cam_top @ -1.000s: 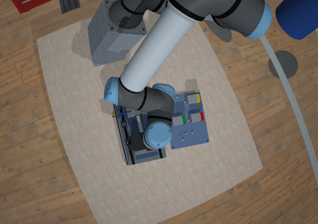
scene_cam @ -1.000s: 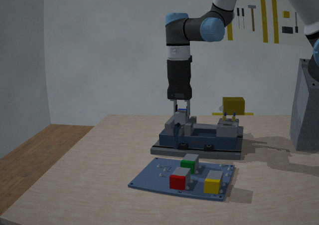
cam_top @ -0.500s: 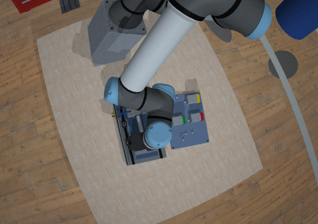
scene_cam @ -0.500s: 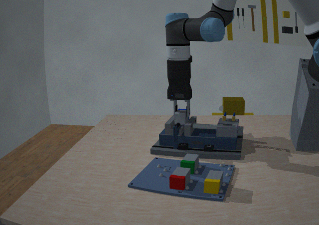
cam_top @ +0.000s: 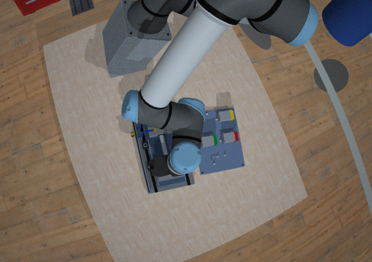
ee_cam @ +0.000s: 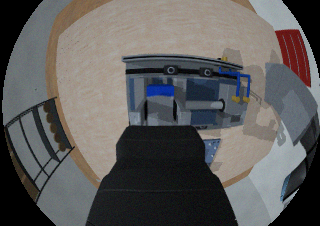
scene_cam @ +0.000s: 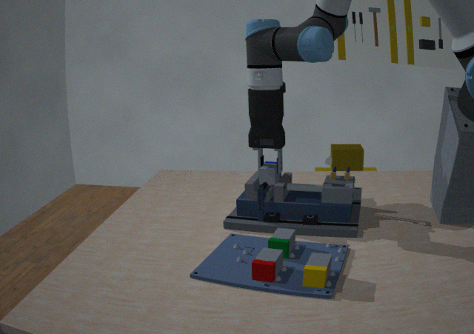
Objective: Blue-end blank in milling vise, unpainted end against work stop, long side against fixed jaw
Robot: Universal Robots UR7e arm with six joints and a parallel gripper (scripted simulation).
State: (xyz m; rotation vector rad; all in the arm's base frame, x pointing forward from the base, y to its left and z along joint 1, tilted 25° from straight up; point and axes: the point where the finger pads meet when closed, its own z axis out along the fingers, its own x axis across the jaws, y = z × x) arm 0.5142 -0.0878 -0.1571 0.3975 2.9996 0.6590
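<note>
Right now my hand is 3 cm short of the fixed jaw and 5 cm above it. From my hand the other things lie so: milling vise: 6 cm behind, 2 cm to the left, 9 cm below; blue plate: 1 cm behind, 25 cm to the left, 12 cm below; green-ended blank: 2 cm behind, 20 cm to the left, 10 cm below.
</note>
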